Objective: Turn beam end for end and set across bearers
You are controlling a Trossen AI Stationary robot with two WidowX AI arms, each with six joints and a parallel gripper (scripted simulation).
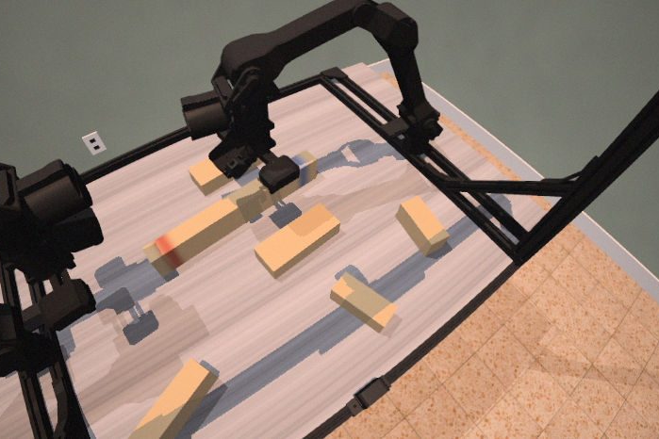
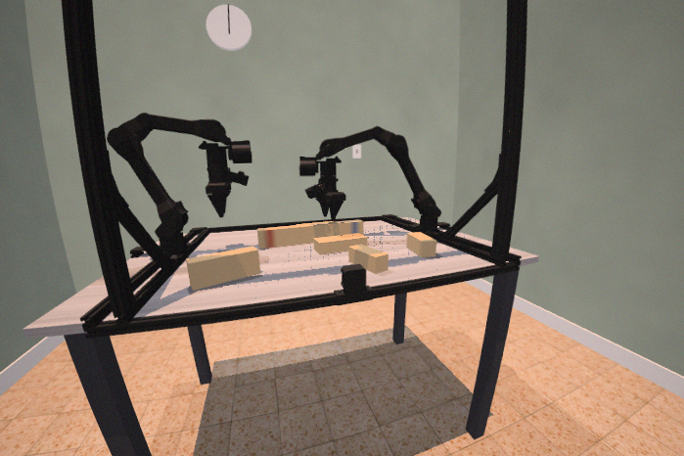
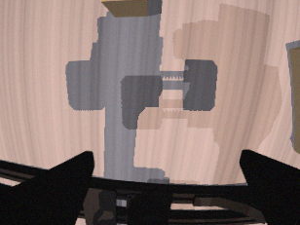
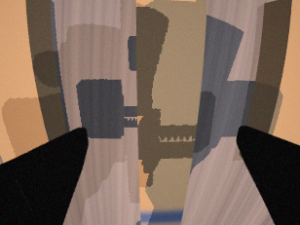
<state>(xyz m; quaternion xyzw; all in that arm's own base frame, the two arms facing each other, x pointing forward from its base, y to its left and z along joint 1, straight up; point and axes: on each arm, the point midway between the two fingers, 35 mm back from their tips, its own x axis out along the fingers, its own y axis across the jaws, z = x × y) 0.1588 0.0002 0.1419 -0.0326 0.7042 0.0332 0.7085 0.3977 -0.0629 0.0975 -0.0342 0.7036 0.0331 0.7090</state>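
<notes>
My right hand is 6 cm to the right of the beam and 9 cm above it.
</notes>
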